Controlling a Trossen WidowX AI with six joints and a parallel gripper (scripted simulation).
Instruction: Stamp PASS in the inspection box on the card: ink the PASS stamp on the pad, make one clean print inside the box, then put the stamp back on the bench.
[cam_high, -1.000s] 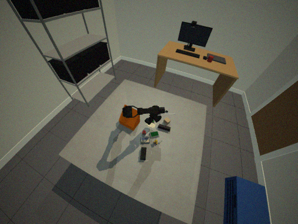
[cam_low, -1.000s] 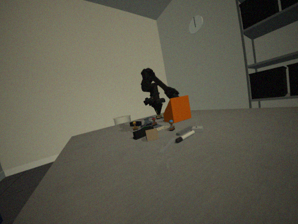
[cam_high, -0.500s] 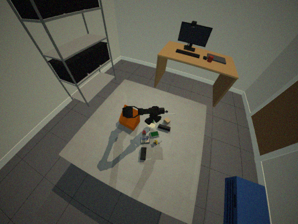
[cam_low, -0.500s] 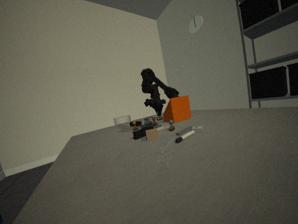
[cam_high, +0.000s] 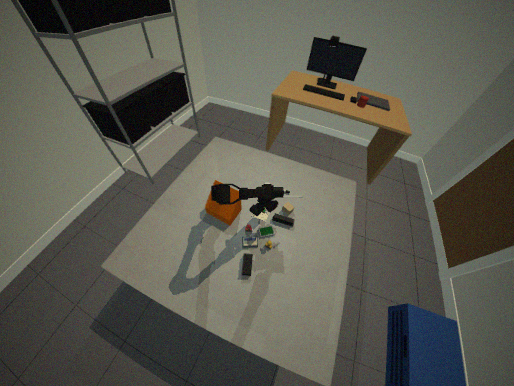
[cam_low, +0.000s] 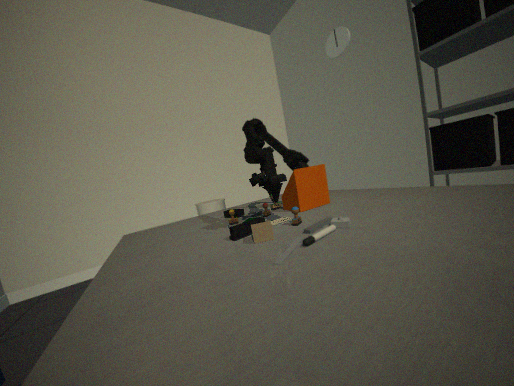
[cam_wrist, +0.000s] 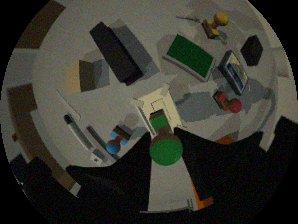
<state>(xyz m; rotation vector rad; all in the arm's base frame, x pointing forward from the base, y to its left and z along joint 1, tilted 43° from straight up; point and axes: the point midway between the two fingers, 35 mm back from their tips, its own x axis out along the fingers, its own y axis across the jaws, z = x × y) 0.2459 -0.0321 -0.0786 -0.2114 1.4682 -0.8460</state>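
The cream card lies 10 mm behind my gripper tip and 80 mm below it. The rest, counted from my gripper tip: green-knobbed pass stamp (10 mm below); blue-knobbed stamp (100 mm to the left, 60 mm below); green ink pad (60 mm ahead, 100 mm to the right, 70 mm below).
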